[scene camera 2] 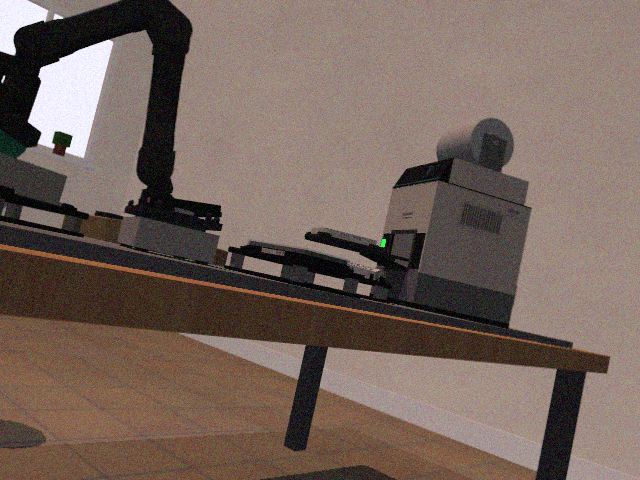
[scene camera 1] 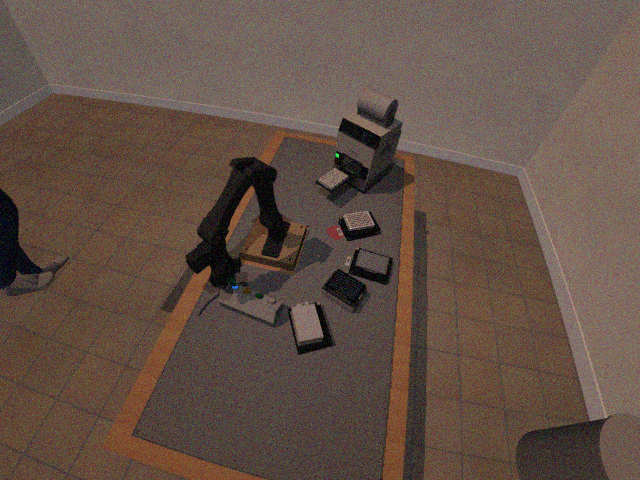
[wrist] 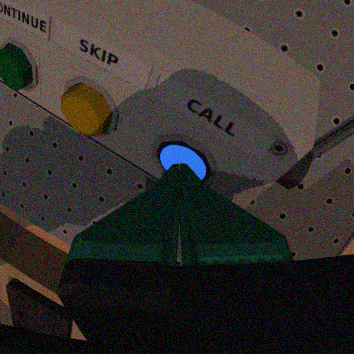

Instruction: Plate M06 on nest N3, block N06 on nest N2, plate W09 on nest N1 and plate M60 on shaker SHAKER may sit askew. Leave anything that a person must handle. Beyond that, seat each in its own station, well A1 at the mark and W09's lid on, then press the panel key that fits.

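Note:
My gripper [scene camera 1: 231, 283] [wrist: 179, 175] is shut and empty, with its green fingertips at the lit blue CALL key [wrist: 182, 156] of the panel [scene camera 1: 253, 307] [wrist: 260, 92]. Contact is hard to tell. In scene camera 1, a pale plain-topped plate [scene camera 1: 308, 321] sits on a black nest near the panel. A dark block or plate [scene camera 1: 345, 285] sits on a station beside a grey-topped plate [scene camera 1: 372, 261] on its nest. A white welled plate [scene camera 1: 358, 220] is on another nest. A pale plate [scene camera 1: 333, 178] [scene camera 2: 343, 236] lies on the instrument's extended tray. Labels, A1 marks and small tilts are unreadable.
The pale instrument [scene camera 1: 379, 149] [scene camera 2: 478, 232] shows a green light and carries a cylinder. A red card [scene camera 1: 334, 232] lies by one nest. The yellow SKIP key [wrist: 85, 109] and green CONTINUE key [wrist: 15, 67] adjoin CALL. A person's feet [scene camera 1: 36, 279] show at left.

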